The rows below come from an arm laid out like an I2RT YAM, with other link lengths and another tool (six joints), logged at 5 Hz.
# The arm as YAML. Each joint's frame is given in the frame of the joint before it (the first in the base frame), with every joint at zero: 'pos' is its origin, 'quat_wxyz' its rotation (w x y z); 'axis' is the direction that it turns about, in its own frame. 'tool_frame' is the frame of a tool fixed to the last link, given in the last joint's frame.
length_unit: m
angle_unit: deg
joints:
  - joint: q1
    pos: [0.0, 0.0, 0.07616]
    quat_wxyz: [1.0, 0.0, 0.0, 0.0]
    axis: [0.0, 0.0, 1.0]
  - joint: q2
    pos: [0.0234, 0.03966, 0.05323]
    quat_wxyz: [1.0, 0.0, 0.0, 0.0]
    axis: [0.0, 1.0, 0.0]
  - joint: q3
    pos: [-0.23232, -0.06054, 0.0]
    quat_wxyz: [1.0, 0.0, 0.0, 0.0]
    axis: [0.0, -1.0, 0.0]
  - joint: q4
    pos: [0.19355, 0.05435, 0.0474]
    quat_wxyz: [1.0, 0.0, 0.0, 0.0]
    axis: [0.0, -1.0, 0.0]
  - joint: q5
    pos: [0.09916, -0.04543, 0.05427]
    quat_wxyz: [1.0, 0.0, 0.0, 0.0]
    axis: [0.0, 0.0, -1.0]
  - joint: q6
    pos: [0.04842, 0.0, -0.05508]
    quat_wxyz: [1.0, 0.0, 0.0, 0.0]
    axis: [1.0, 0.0, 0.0]
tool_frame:
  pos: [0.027, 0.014, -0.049]
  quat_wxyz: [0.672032, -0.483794, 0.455, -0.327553]
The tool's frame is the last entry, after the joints.
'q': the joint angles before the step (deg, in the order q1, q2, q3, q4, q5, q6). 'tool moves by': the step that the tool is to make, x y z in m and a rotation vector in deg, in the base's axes. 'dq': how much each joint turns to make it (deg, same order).
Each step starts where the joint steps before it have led.
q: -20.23, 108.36, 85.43, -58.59, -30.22, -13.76
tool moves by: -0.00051, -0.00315, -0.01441, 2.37, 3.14, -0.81
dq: -0.94, 3.60, 0.00, -0.17, -1.11, 0.00
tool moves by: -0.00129, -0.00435, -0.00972, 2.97, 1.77, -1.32
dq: -1.46, 2.67, 0.00, -0.09, -2.10, -0.02
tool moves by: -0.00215, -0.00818, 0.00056, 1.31, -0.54, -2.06
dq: -2.12, 0.11, 0.00, 0.07, -1.42, -0.02
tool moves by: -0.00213, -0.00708, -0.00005, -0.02, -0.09, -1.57
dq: -1.58, 0.00, 0.00, 0.09, -0.02, -0.01
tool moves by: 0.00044, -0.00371, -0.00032, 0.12, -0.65, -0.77
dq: -0.76, 0.04, -0.01, 0.59, -0.40, 0.03
